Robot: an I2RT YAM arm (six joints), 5 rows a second.
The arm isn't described. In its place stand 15 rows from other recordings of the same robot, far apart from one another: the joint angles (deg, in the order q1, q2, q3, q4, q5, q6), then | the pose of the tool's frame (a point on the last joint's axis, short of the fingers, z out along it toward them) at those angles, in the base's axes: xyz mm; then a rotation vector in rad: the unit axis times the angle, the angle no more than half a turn.
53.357 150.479 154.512 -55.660 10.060 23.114 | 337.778, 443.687, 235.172, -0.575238, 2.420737, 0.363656
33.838 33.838 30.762 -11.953 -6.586 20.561 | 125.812, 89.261, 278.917, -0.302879, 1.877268, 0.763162
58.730 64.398 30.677 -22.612 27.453 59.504 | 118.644, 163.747, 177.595, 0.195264, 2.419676, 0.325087
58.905 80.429 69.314 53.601 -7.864 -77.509 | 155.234, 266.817, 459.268, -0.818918, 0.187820, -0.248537
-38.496 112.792 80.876 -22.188 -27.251 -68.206 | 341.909, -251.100, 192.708, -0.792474, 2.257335, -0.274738
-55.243 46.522 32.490 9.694 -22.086 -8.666 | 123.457, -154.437, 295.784, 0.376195, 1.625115, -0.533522
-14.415 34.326 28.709 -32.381 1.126 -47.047 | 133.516, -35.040, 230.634, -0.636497, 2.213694, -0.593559
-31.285 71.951 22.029 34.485 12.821 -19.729 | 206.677, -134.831, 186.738, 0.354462, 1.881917, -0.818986
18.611 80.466 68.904 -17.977 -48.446 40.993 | 288.369, 125.220, 335.407, -0.137354, 2.245996, 1.480149
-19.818 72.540 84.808 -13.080 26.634 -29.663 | 251.661, -107.656, 474.526, 0.240441, 1.665738, -1.028607
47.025 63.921 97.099 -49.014 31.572 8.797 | 133.978, 116.457, 506.445, -0.222149, 1.795540, 0.183950
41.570 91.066 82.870 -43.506 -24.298 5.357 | 246.095, 237.844, 318.377, -0.977859, 2.374634, 0.859797
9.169 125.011 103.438 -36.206 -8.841 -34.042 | 472.576, 81.821, 203.079, -0.995919, 2.359438, 0.034026
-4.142 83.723 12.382 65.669 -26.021 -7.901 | 232.360, -1.168, 152.517, -0.394127, 1.617012, 0.219578
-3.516 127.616 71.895 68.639 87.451 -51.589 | 439.360, -62.627, 170.866, 0.823028, 1.674530, -1.705951
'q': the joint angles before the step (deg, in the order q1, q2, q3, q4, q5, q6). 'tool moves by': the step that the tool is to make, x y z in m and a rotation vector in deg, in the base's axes. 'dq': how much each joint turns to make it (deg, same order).
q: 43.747 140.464 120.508 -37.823 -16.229 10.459
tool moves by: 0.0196 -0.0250 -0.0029 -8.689 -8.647 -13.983
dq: -2.320 -1.356 -3.059 2.644 16.609 3.232
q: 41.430 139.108 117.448 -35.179 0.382 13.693
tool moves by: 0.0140 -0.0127 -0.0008 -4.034 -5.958 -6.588
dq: -1.449 0.048 -0.638 2.544 8.630 0.367
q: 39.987 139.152 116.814 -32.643 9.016 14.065
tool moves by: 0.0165 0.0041 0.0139 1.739 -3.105 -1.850
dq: -0.705 2.759 7.270 -1.101 1.199 0.542
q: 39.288 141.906 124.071 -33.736 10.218 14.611
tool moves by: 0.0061 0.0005 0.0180 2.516 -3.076 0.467
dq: -0.397 -0.494 2.055 1.538 -0.571 -0.658
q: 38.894 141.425 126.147 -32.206 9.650 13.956
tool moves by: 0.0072 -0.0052 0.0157 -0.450 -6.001 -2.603
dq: -0.615 -1.231 -0.188 3.679 4.304 -1.511
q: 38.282 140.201 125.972 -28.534 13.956 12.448
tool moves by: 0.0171 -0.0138 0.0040 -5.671 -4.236 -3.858
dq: -1.811 1.741 3.539 -0.684 6.275 -4.042
